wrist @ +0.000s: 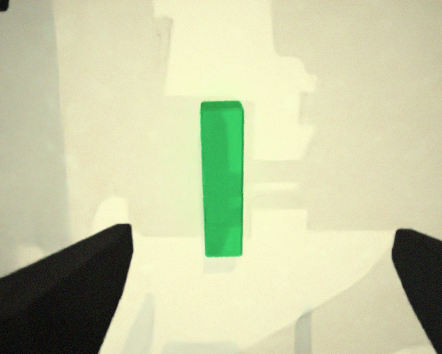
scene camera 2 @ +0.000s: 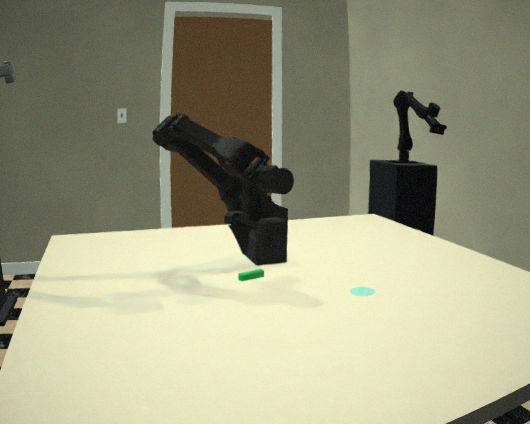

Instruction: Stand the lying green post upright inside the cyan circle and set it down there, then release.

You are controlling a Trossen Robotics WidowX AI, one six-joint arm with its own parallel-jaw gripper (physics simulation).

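Places are measured from the arm's base along level axes (x ahead, y left, z up), in millimetres.
Pixels of known places: gripper, fingertip midpoint: [wrist: 262, 240] [scene camera 2: 254, 257].
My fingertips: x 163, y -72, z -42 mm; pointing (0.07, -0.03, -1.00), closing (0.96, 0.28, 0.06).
Behind a point stands the place of what it marks.
The green post [scene camera 2: 251, 275] @(x 163, y -79, z -87 mm) [wrist: 222, 180] @(x 151, y -72, z -81 mm) lies flat on the table in front of the arm's base. In the wrist view it runs lengthwise up the middle of the picture. My gripper [wrist: 262, 240] @(x 163, y -72, z -42 mm) is open and empty, pointing down above the table. In the wrist view its two black fingertips stand wide apart at the lower left and lower right, with the post's lower end between their lines and left of the midpoint. In the scene view the fingers blend into the dark arm and base. The flat cyan circle [scene camera 2: 362, 291] @(x 332, y 135, z -97 mm) lies to the right of the post and does not show in the wrist view.
The pale table [scene camera 2: 250, 370] @(x 594, y -207, z -98 mm) carries my black arm [scene camera 2: 240, 155] @(x 190, y -112, z 202 mm), whose shadows fall around the post. A second black arm [scene camera 2: 404, 122] stands on a dark pedestal [scene camera 2: 415, 195] behind the table at the right. A brown door [scene camera 2: 220, 75] is in the back wall.
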